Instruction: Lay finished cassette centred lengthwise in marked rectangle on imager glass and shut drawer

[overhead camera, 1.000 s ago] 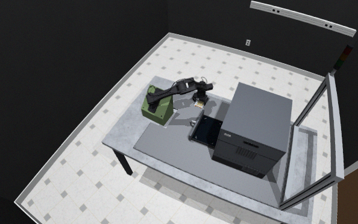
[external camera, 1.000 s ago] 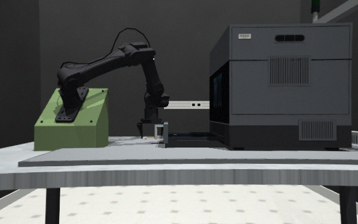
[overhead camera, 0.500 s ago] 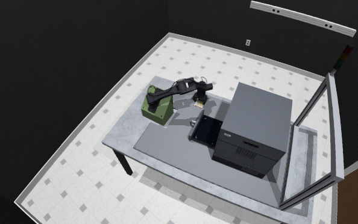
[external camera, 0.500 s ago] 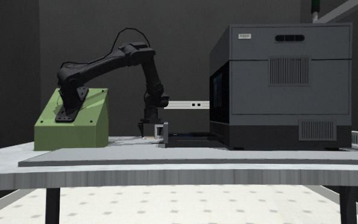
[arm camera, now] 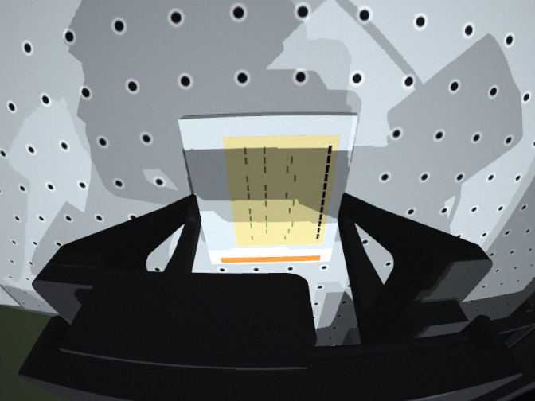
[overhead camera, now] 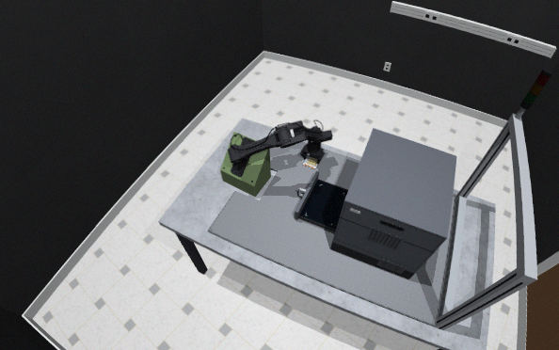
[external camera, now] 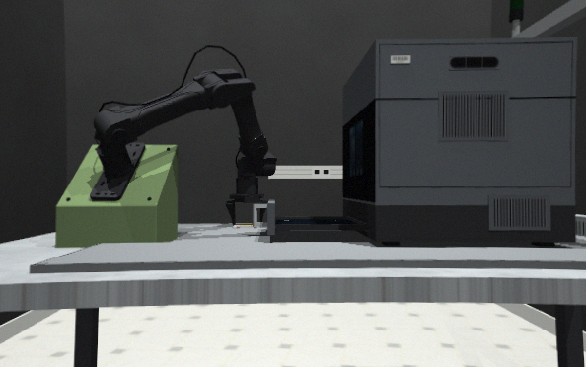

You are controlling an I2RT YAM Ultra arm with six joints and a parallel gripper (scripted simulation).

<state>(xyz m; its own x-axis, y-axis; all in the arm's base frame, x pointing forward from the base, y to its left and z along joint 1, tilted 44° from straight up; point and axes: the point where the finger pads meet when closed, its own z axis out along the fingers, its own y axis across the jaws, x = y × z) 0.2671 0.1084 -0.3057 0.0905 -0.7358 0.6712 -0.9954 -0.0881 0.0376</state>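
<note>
Now: hand 24 cm to the left of the imager drawer, 22 cm short of it and 4 cm below it. The rest, counted from my hand: cassette (1 cm below).
</note>
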